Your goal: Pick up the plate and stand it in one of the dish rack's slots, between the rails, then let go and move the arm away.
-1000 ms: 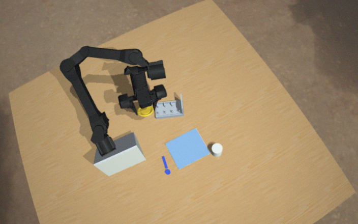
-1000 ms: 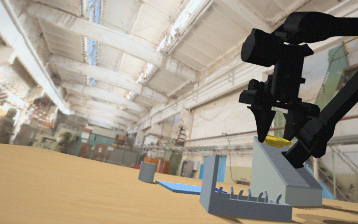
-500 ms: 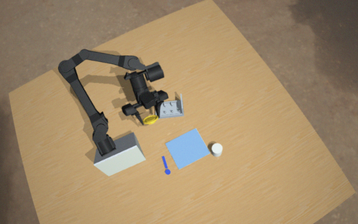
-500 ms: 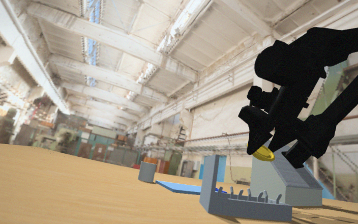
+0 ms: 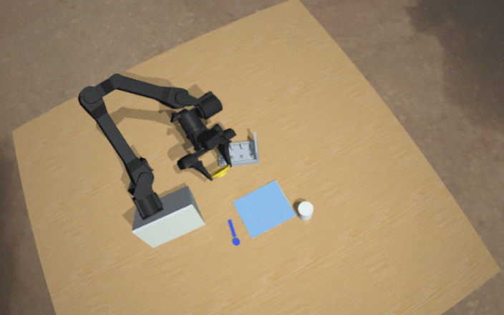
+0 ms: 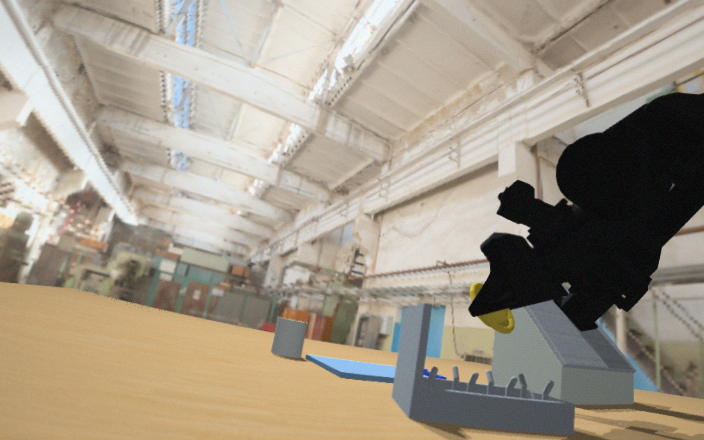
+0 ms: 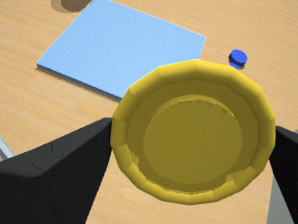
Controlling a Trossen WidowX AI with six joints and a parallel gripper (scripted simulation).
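My gripper tip is 9 cm short of the grey dish rack, 7 cm to the right of it and 7 cm above it. Round my gripper tip: yellow plate: 1 cm to the left; white cup: 15 cm ahead, 22 cm to the right, 7 cm below.
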